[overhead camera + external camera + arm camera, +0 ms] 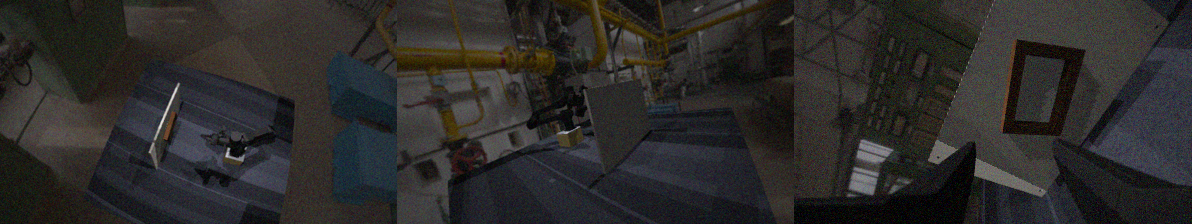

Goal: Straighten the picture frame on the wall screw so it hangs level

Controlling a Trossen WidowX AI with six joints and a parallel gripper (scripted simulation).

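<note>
The picture frame lies 20 cm ahead of my gripper tip, 8 cm below it and 2 cm to the right of it. Also, from my gripper tip: wall panel 21 cm ahead, 10 cm below, 1 cm to the right.
</note>
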